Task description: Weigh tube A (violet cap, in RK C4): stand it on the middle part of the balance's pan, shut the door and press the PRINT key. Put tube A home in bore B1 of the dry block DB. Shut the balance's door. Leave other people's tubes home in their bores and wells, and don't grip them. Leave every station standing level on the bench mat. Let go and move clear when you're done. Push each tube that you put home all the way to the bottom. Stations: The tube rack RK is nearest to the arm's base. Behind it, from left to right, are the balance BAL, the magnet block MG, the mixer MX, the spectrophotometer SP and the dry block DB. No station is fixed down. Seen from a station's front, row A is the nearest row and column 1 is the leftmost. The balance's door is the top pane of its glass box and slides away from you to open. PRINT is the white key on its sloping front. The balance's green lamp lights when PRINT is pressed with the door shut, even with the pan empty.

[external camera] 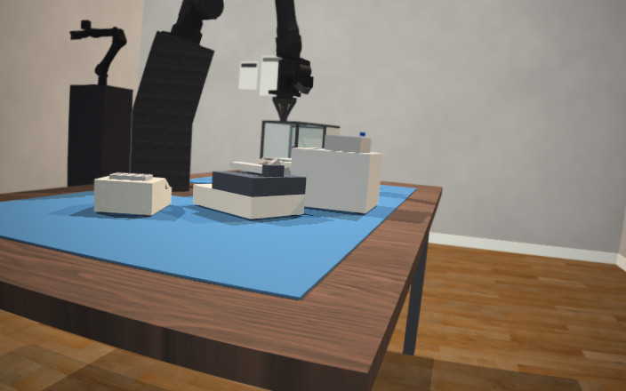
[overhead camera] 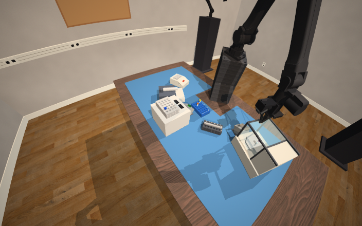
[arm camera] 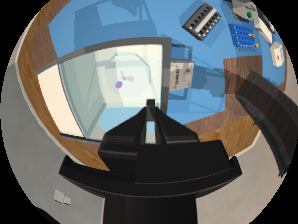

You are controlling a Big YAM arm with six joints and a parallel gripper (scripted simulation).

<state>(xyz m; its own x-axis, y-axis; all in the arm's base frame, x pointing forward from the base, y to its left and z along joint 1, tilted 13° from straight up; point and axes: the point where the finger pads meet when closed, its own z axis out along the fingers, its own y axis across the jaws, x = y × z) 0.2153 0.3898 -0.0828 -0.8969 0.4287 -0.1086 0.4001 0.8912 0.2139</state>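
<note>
Now: hand 1 cm short of the balance door, 3 cm to the right of it and 1 cm above it. Round my hand: blue rack RK: 4 cm ahead, 38 cm to the right, 21 cm below; round white print key: 4 cm behind, 8 cm to the right, 15 cm below; dark magnet block: 10 cm ahead, 20 cm to the right, 20 cm below.
</note>
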